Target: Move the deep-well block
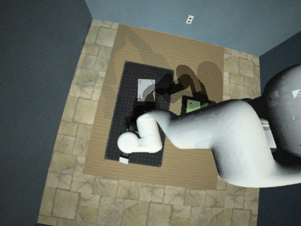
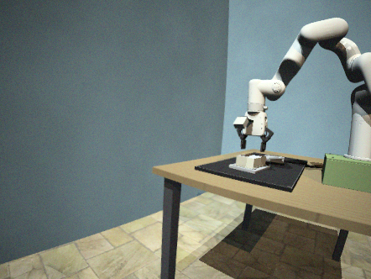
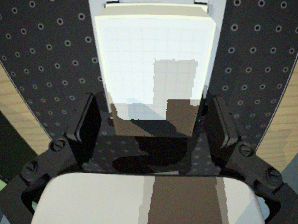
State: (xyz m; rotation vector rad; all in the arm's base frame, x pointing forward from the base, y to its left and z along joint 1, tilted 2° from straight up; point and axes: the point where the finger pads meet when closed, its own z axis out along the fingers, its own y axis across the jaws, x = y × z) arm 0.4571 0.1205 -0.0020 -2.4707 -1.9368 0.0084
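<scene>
Now: hand 5 cm above the 96-well deep-well block.
</scene>
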